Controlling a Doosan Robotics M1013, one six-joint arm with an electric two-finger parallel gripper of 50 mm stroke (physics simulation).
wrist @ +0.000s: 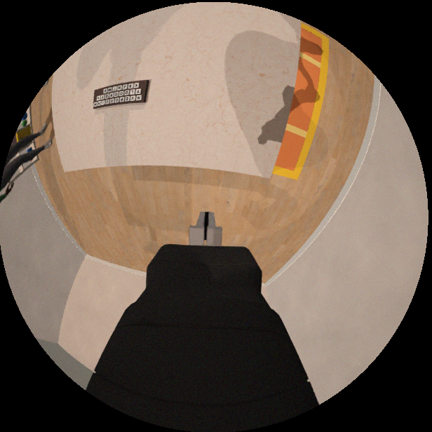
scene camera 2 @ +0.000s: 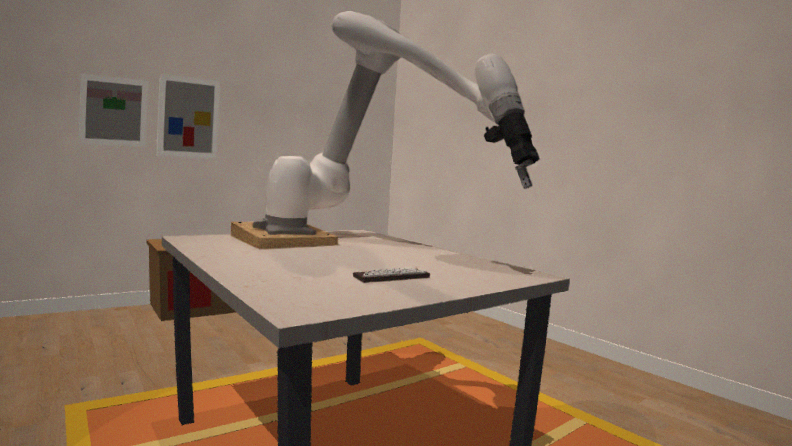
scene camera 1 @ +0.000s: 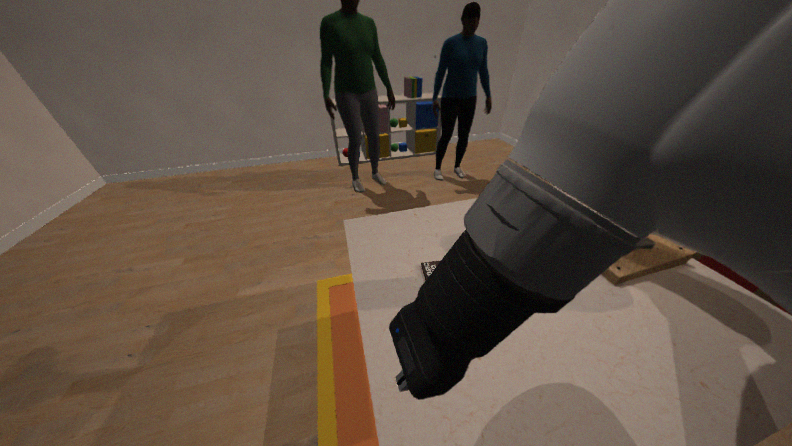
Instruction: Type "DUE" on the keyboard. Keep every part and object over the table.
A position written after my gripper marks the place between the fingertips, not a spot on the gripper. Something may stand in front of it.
Observation:
In view: my gripper (scene camera 1: 404, 383) and a dark brown keyboard (scene camera 2: 405, 273).
The dark brown keyboard also shows in the wrist view (wrist: 132, 91). My gripper shows as well in the wrist view (wrist: 206, 220) and in scene camera 2 (scene camera 2: 528, 187).

